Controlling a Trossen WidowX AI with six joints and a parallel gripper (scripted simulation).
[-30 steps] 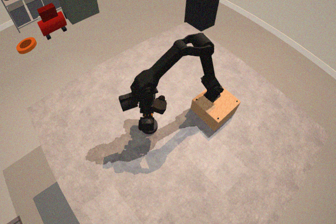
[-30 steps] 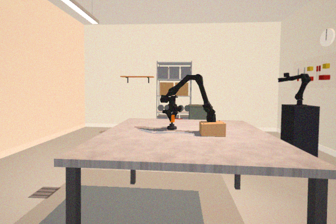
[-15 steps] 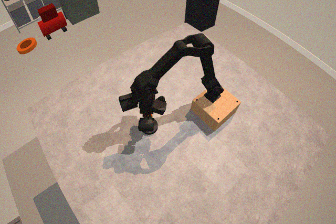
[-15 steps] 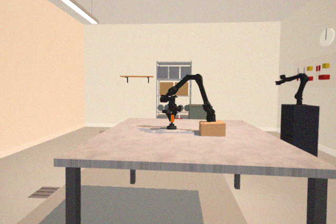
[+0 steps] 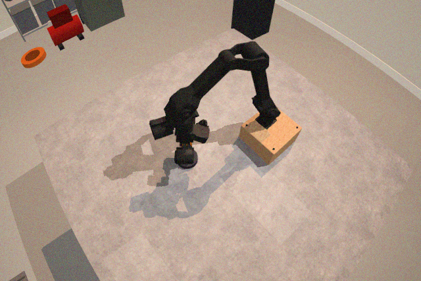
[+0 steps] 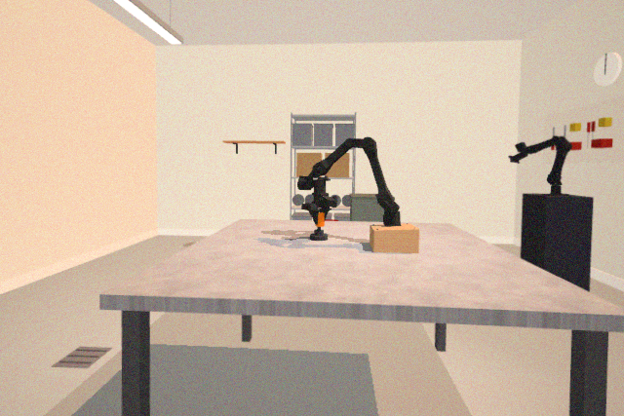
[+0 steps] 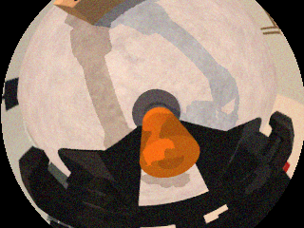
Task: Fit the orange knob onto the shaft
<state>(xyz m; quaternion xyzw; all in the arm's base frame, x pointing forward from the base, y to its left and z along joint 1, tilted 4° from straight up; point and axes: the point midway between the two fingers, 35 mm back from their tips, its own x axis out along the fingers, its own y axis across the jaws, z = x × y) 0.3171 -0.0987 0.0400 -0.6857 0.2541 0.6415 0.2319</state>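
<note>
The dark round pedestal lies 40 mm below my gripper tip. The rest, counted from my gripper tip: orange knob: 20 mm above.
</note>
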